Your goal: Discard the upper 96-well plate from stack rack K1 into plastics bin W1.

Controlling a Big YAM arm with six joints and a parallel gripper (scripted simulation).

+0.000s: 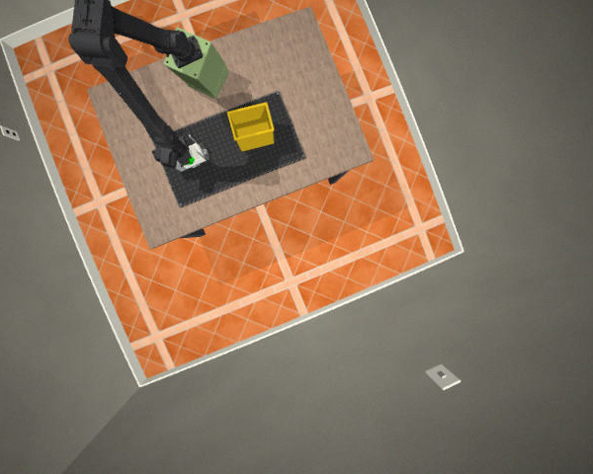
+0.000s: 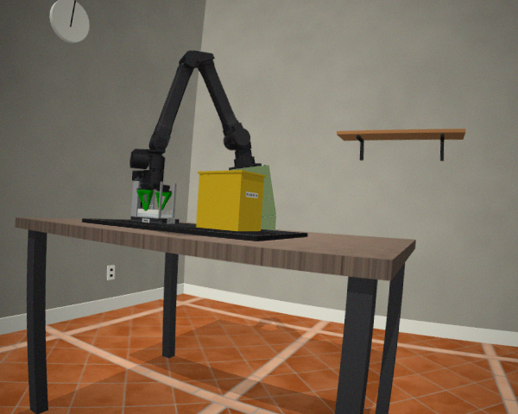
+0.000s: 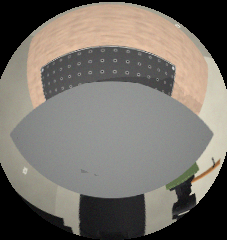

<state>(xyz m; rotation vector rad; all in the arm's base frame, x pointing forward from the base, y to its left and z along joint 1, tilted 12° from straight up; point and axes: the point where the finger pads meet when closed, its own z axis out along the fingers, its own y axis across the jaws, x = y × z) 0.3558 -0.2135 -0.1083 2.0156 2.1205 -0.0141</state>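
Now: hand 1 cm short of the yellow plastics bin W1, 34 cm to the right of it and 4 cm below it.
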